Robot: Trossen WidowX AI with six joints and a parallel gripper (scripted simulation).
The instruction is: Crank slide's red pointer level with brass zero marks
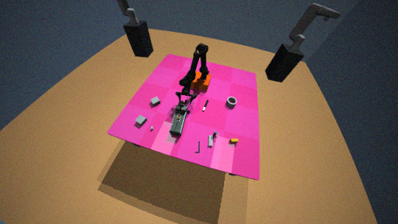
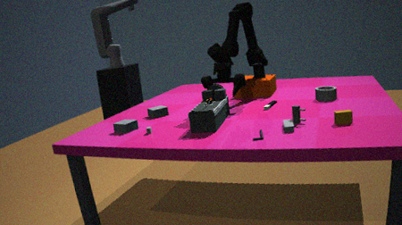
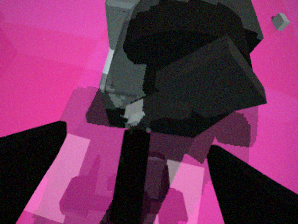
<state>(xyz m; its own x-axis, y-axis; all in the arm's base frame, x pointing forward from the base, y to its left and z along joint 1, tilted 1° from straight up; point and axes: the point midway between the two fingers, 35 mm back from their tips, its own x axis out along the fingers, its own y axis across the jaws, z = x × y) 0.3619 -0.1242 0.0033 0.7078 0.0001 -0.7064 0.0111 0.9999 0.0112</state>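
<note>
The dark crank handle lies 20 mm behind my gripper tip. From my gripper tip the other things lie so: small cube: 260 mm ahead, 230 mm to the right, 50 mm below; then black-and-white stick: 50 mm behind, 190 mm to the left, 60 mm below; then red pointer: 140 mm ahead, 20 mm to the right, 20 mm above.
</note>
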